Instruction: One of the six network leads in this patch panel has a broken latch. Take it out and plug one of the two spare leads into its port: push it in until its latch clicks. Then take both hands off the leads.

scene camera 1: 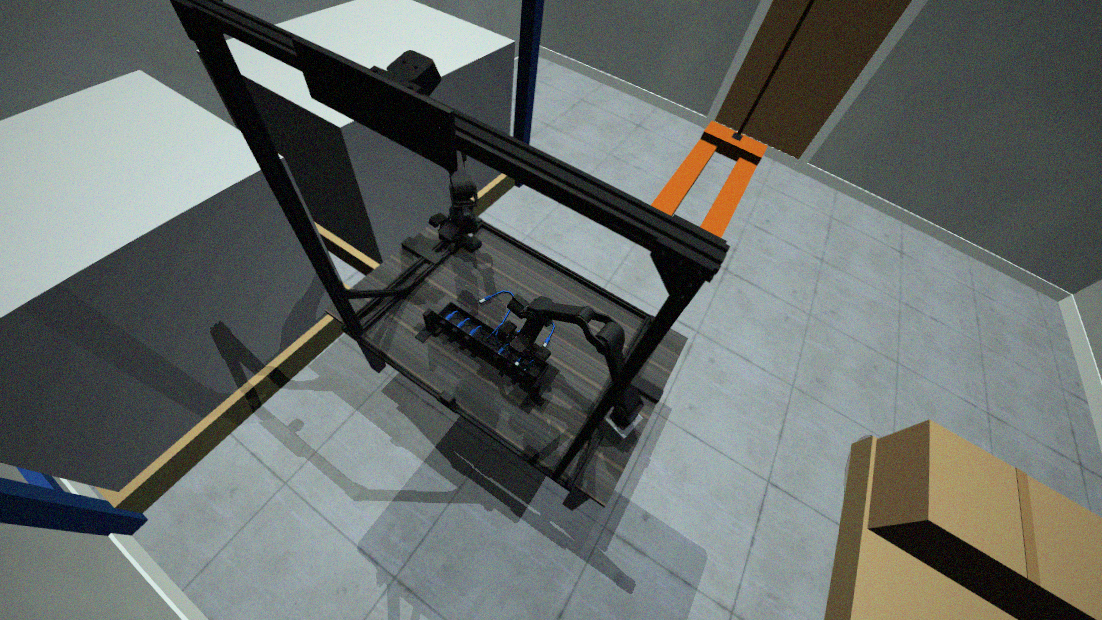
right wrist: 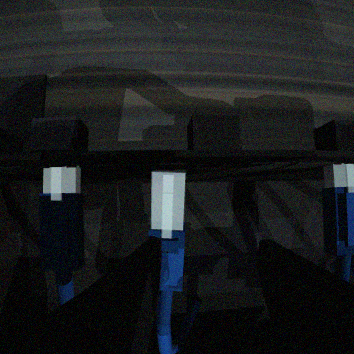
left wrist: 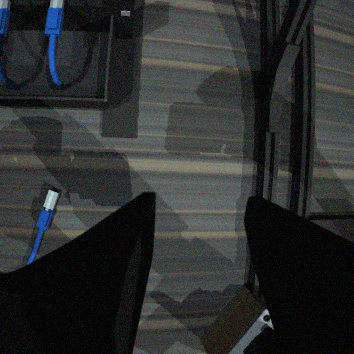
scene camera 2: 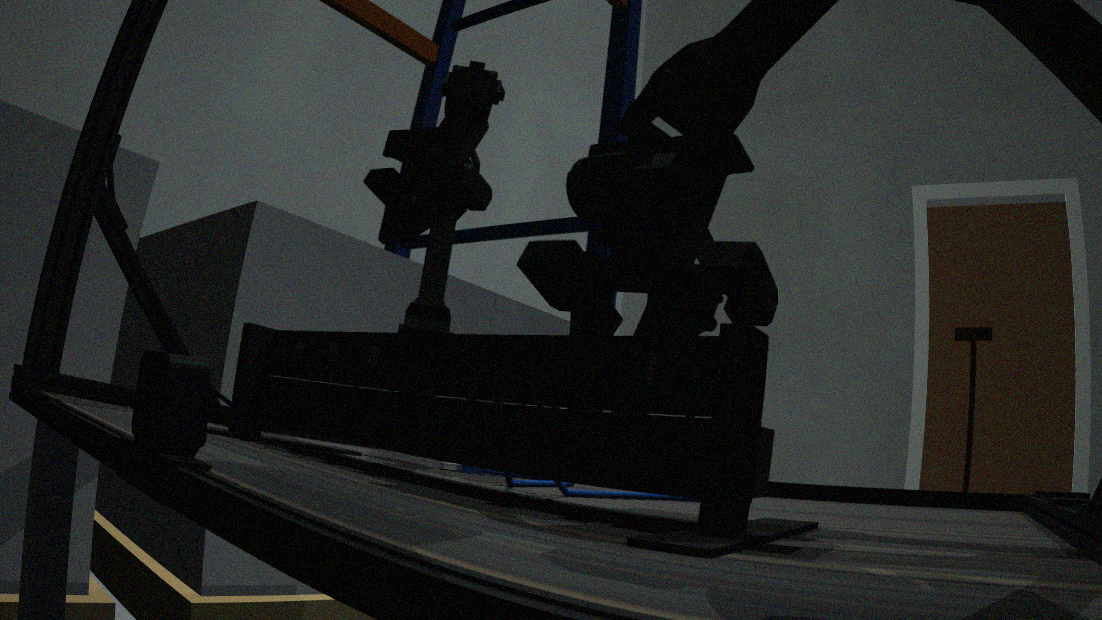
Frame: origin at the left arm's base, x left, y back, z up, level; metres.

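Seen in the pictures: left gripper, fingertip midpoint: [scene camera 1: 449, 251] [left wrist: 200, 206] [scene camera 2: 390, 242]; right gripper, fingertip midpoint: [scene camera 1: 515, 358] [right wrist: 209, 250]; right arm's base, origin of the base link: [scene camera 1: 622, 417].
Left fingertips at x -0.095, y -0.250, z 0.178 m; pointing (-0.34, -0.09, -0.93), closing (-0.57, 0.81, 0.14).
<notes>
A point is followed by its place in that frame.
The black patch panel [scene camera 1: 479, 344] {x -0.080, y -0.552, z 0.019 m} [scene camera 2: 462, 370] {x -0.053, y -0.589, z 0.014 m} stands on the table with blue leads in its front. In the right wrist view, the middle lead [right wrist: 171, 270] {x 0.036, y -0.647, z 0.011 m} shows more of its clear plug than the left lead [right wrist: 61, 225] {x 0.042, y -0.687, z 0.026 m} and right lead [right wrist: 342, 215] {x -0.016, y -0.604, z 0.022 m}. My right gripper [right wrist: 209, 250] {x 0.022, y -0.640, z 0.015 m} [scene camera 2: 628, 327] is open, its fingers astride the middle lead, nearer its left side; contact is unclear in the dark. One spare lead [scene camera 1: 500, 293] {x 0.083, y -0.302, z -0.065 m} [left wrist: 45, 217] {x 0.020, y -0.314, z -0.056 m} lies on the table; another blue lead end [scene camera 1: 548, 336] {x 0.193, y -0.554, z -0.070 m} shows beside the right arm. My left gripper [left wrist: 200, 206] {x -0.095, y -0.250, z 0.178 m} [scene camera 1: 460, 240] {x -0.095, y -0.250, z 0.178 m} is open and empty above the table. Latches are unreadable.
A black gantry frame [scene camera 1: 570, 173] {x -0.062, y -0.883, z 0.966 m} spans over the table. A brown block [left wrist: 232, 322] {x -0.006, y -0.050, z -0.033 m} with a silver bracket shows low in the left wrist view. Cardboard boxes [scene camera 1: 967, 478] and an orange pallet jack [scene camera 1: 685, 175] stand on the floor beyond the table.
</notes>
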